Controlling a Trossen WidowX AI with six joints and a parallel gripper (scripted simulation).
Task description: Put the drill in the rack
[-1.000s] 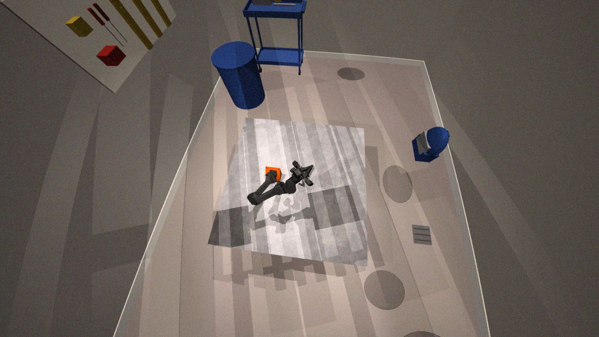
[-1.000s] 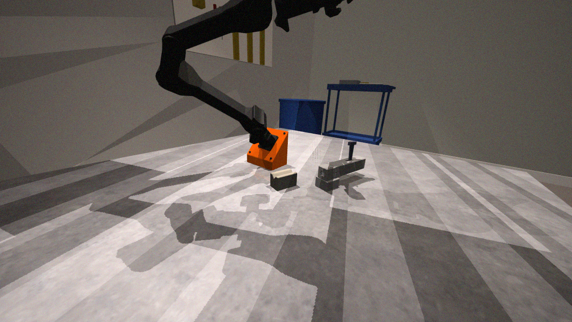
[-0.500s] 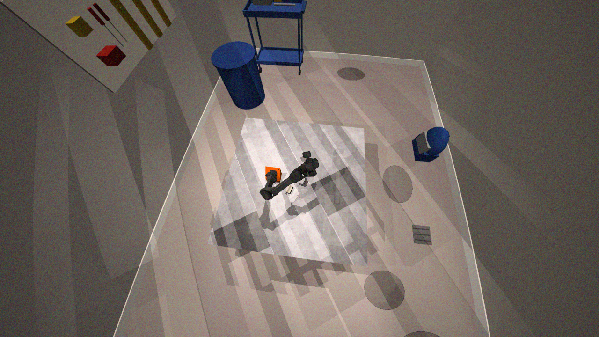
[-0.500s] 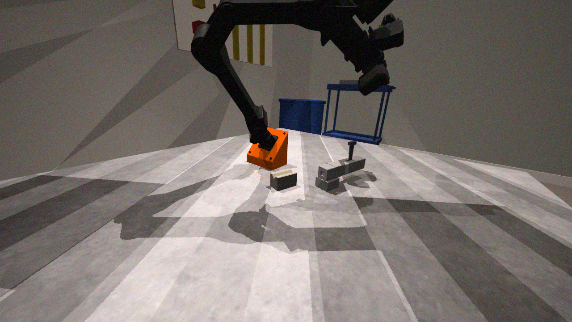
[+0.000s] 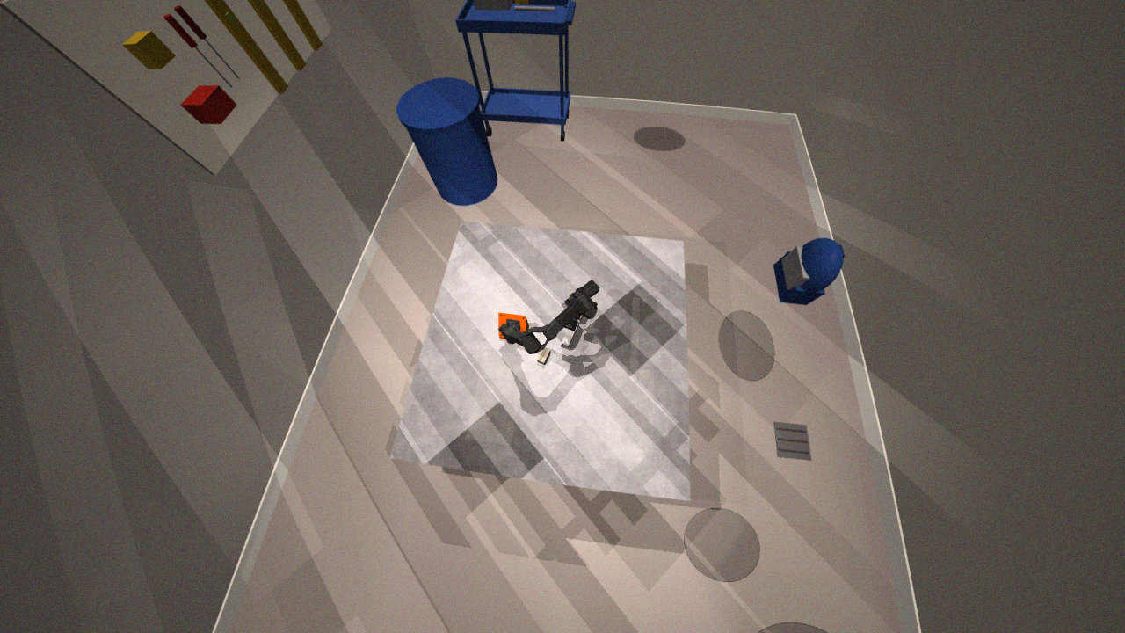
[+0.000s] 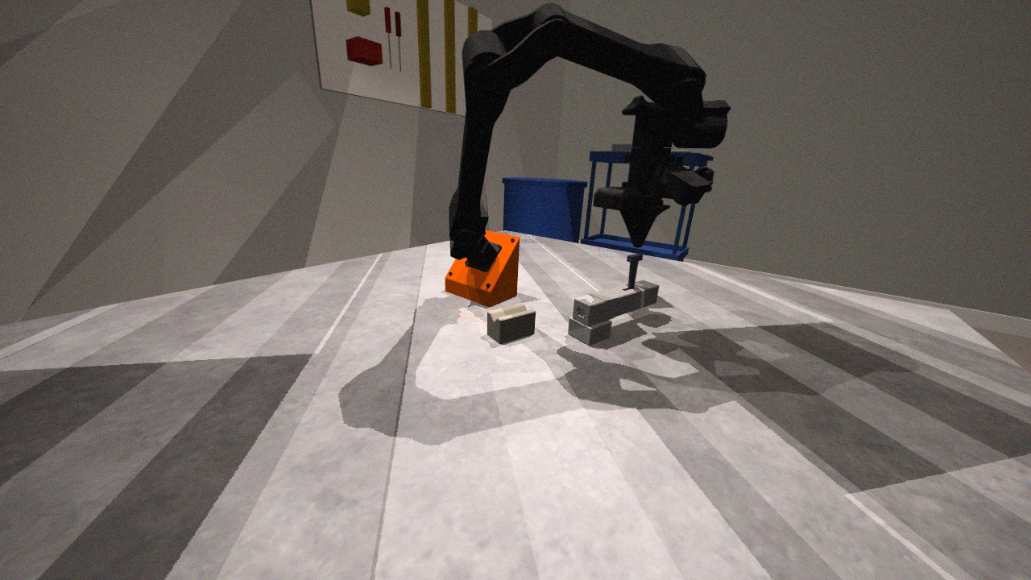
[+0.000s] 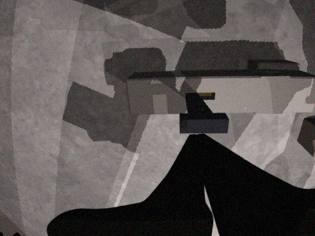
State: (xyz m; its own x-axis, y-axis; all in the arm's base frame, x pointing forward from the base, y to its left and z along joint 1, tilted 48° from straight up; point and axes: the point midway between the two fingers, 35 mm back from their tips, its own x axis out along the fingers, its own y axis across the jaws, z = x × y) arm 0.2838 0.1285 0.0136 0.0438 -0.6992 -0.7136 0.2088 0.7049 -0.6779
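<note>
Right now the blue key is 50 mm below my gripper tip and 10 mm to the right of it. The rest, counted from my gripper tip: drill 90 mm below, 60 mm to the right, 10 mm behind; then rack 180 mm to the right, 120 mm below, 120 mm behind.
</note>
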